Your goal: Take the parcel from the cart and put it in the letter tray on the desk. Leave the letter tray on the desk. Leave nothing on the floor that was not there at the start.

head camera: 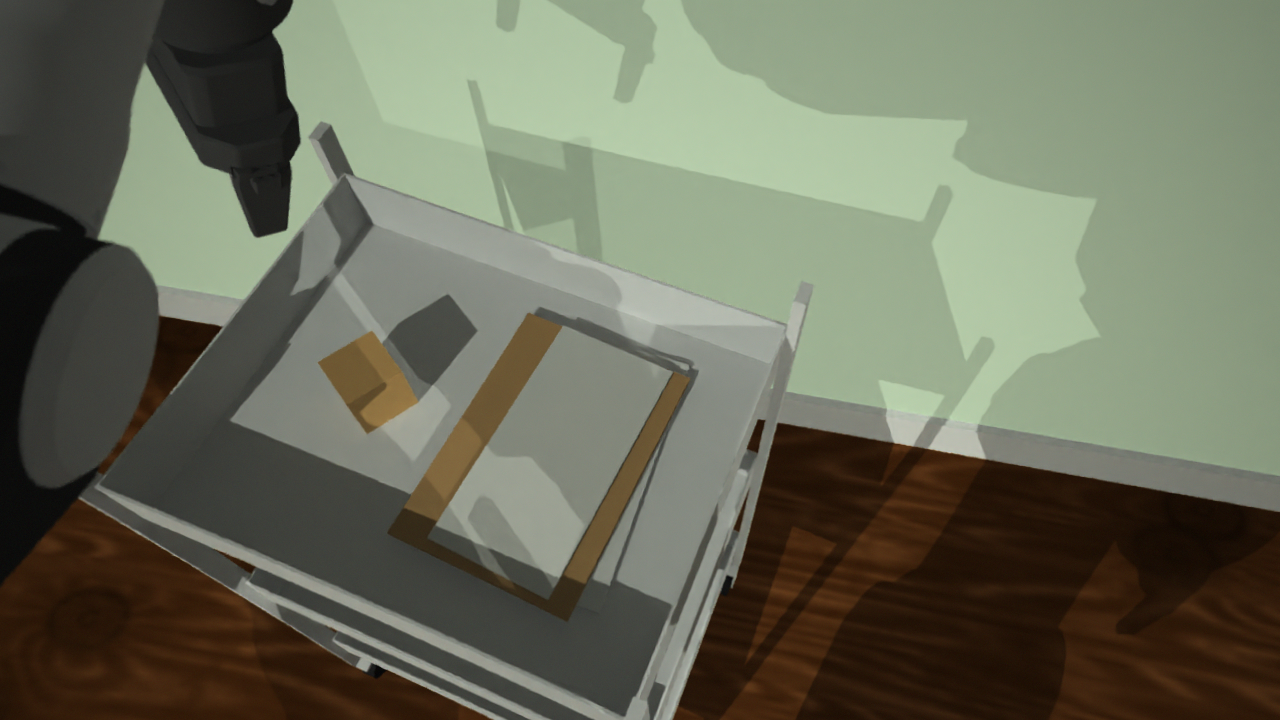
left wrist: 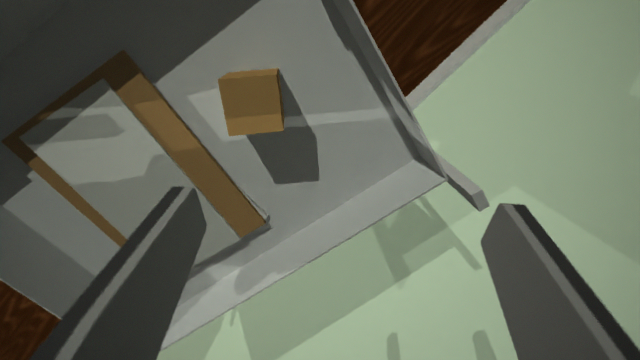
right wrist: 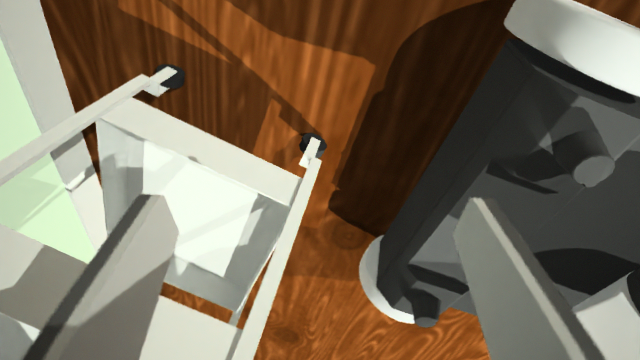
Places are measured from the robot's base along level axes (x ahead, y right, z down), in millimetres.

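Where they show: left gripper, fingertip midpoint: (head camera: pixel 233 165) (left wrist: pixel 342 214); right gripper, fingertip midpoint: (right wrist: pixel 317 215).
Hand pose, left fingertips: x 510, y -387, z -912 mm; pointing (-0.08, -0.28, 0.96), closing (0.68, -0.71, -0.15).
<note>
Each offset is from my left fingertips to the top centre of the thing.
The parcel, a small orange-brown box @(dx -34, dy +38, dz +192 mm) (head camera: pixel 350 362) (left wrist: pixel 251 102), sits upright on the top level of the grey-white cart (head camera: pixel 572 273) (left wrist: pixel 320 230) (right wrist: pixel 215 155). My left gripper (head camera: pixel 271 231) (left wrist: pixel 342 214) is open and empty, raised near the cart's back left corner in the head view. It is apart from the parcel, which lies up and left of the space between its fingertips in the left wrist view. My right gripper (right wrist: pixel 317 215) is open and empty, above the cart's side. The desk and the letter tray do not show.
A flat brown piece with a pale sheet @(dx -52, dy +199, dz +238 mm) (head camera: pixel 477 425) (left wrist: pixel 186 150) lies on the cart beside the parcel. Cart posts (head camera: pixel 796 308) stand up at the back corners. A green wall (head camera: pixel 1029 358) is behind. My dark and white base (right wrist: pixel 450 150) stands near the cart.
</note>
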